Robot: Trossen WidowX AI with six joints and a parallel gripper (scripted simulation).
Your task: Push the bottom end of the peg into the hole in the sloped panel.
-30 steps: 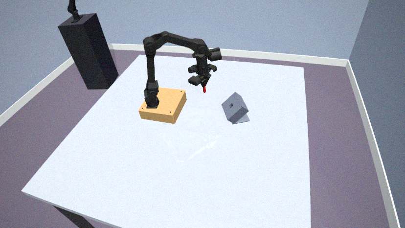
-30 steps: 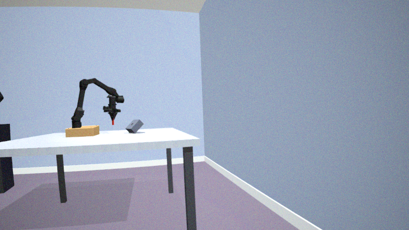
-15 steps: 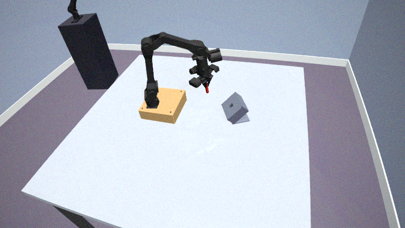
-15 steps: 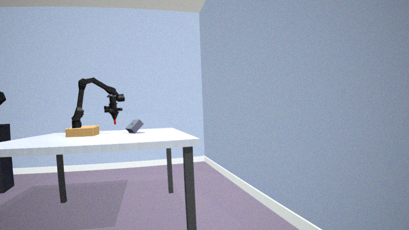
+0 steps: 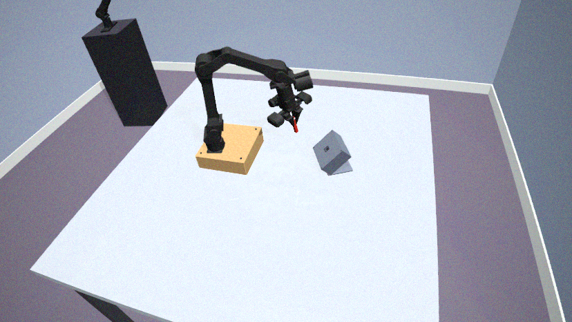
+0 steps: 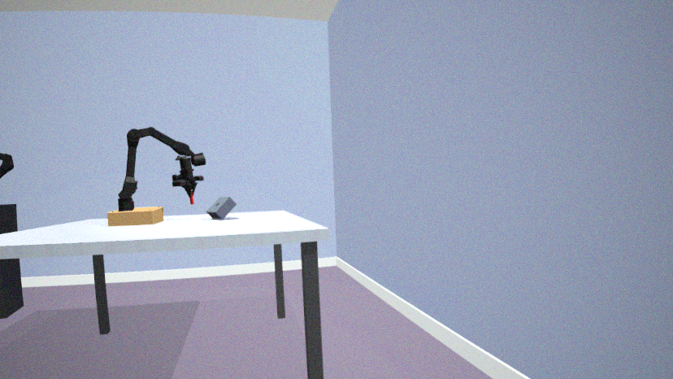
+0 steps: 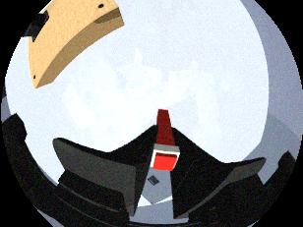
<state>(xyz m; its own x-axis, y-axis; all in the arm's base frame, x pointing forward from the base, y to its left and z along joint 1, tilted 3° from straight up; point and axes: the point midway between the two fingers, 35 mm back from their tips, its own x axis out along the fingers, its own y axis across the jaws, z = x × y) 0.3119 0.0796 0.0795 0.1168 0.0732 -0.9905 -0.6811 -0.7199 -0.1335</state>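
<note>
Right now the sloped panel is 150 mm ahead of my gripper tip, 90 mm to the right of it and 60 mm below it. Round my gripper tip: peg 20 mm above.
</note>
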